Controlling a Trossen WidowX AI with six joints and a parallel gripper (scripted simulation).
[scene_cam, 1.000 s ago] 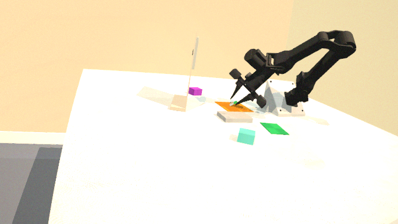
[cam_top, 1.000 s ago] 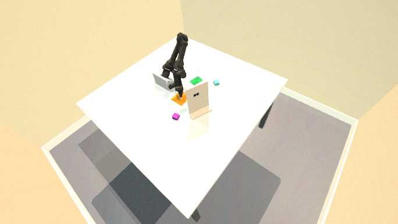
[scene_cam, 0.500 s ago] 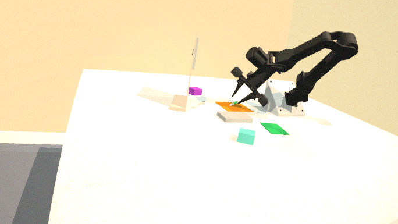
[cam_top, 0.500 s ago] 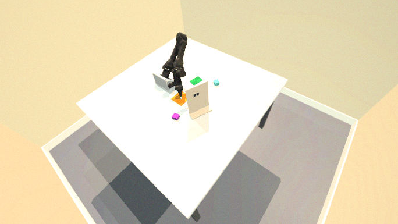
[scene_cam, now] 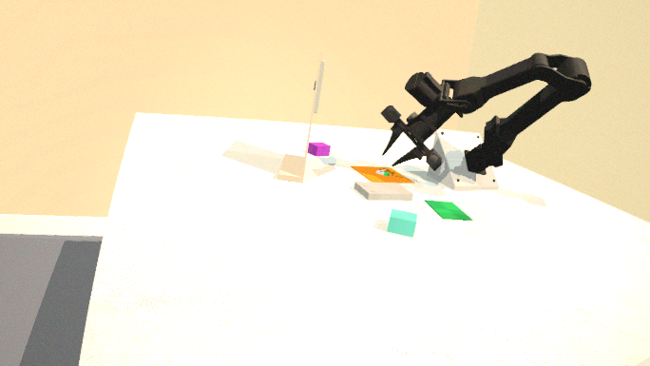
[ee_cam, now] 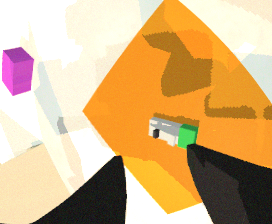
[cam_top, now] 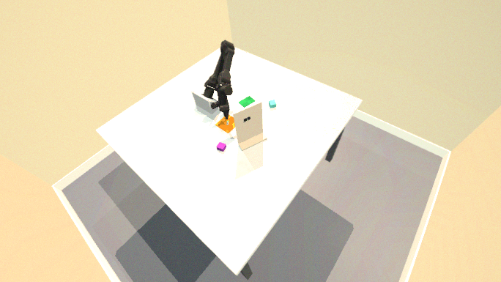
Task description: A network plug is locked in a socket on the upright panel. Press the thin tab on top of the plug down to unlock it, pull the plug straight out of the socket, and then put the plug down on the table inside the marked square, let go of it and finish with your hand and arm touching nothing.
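Now: the network plug 1 cm ahead of my gripper tip and 3 cm below it. Also, from my gripper tip: beige panel (21 cm ahead, 9 cm above); orange square (4 cm below).
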